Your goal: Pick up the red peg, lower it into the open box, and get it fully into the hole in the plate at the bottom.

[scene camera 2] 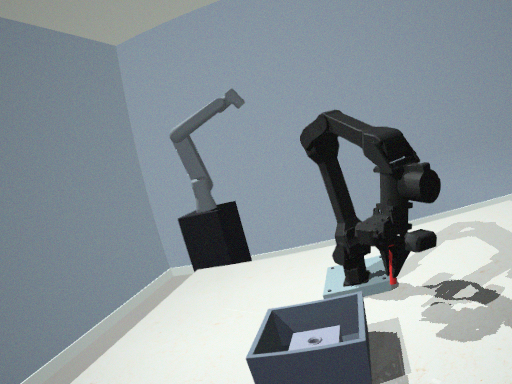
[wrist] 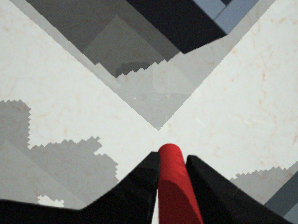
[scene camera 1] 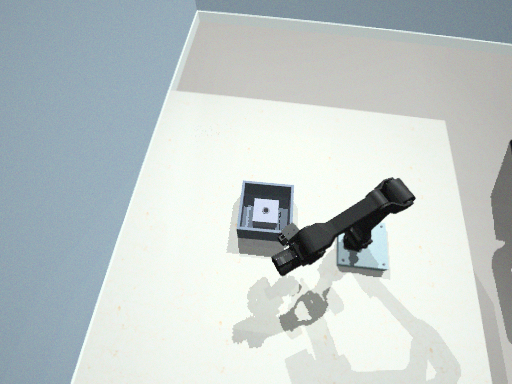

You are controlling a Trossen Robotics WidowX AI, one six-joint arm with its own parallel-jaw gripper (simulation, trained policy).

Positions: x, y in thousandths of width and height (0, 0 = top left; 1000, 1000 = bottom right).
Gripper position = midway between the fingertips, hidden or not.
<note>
In view: my gripper (scene camera 2: 765, 720), a grey box (scene camera 1: 556, 504) and a light grey plate (scene camera 2: 634, 876).
My gripper also shows in the wrist view (wrist: 579, 721). The wrist view does not show the light grey plate: it is out of frame.
</note>
